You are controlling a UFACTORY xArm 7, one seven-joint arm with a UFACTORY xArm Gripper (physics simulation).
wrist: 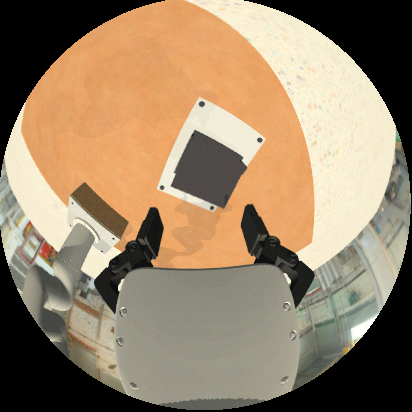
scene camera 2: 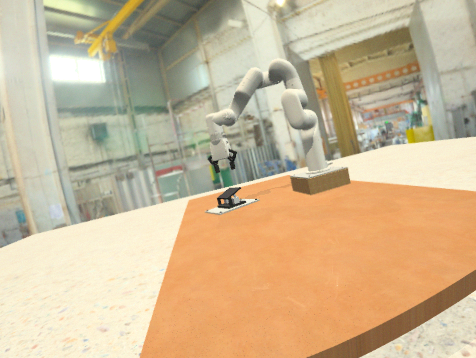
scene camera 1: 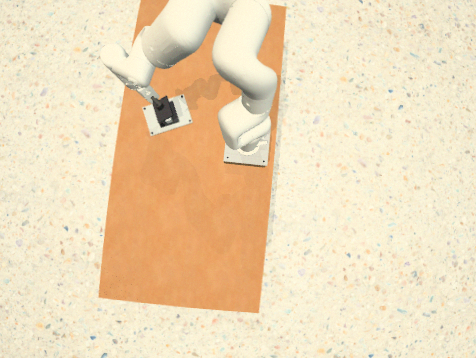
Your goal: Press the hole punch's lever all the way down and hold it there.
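Seen in the pictures: gripper, fingertip midpoint: (wrist: 201,216) (scene camera 2: 225,171) (scene camera 1: 154,101); arm's base, link origin: (wrist: 86,229) (scene camera 2: 318,171).
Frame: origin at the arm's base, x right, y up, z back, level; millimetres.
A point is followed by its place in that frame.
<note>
The hole punch (scene camera 1: 173,114) {x 178, y 7, z -361 mm} (scene camera 2: 228,202) {x 241, y -60, z -421 mm} stands on a white plate with dark corner screws (scene camera 1: 185,115) {x 202, y -75, z -315 mm} (scene camera 2: 218,211) {x 160, y -75, z -504 mm} (wrist: 220,119) {x 172, y -75, z -504 mm}. Its flat black lever (scene camera 1: 164,111) {x 202, y -3, z -404 mm} (scene camera 2: 232,191) {x 191, y -3, z -401 mm} (wrist: 207,169) {x 207, y -8, z -419 mm} is raised and slopes in scene camera 2, with a gap between it and the punch's lower part. My gripper (scene camera 1: 156,102) {x 200, y 105, z -409 mm} (scene camera 2: 225,169) {x 200, y 105, z -409 mm} (wrist: 201,216) {x 200, y 105, z -409 mm} is open and empty. It points down and hangs above the punch, with a clear gap between the fingertips and the lever. In the wrist view the lever lies ahead of the fingertips and hides most of the punch's body.
The orange table top (scene camera 1: 185,240) {x -475, y -83, z -373 mm} (scene camera 2: 310,260) {x -585, y -83, z -517 mm} (wrist: 115,100) {x -60, y -83, z -409 mm} carries the punch near one long edge. The arm's base block (scene camera 1: 245,159) {x -82, y 0, z -17 mm} (scene camera 2: 322,183) {x -94, y -45, z -62 mm} (wrist: 100,210) {x 35, y -42, z -106 mm} stands to the right of the punch in both scene views. The arm arches high between base and gripper.
</note>
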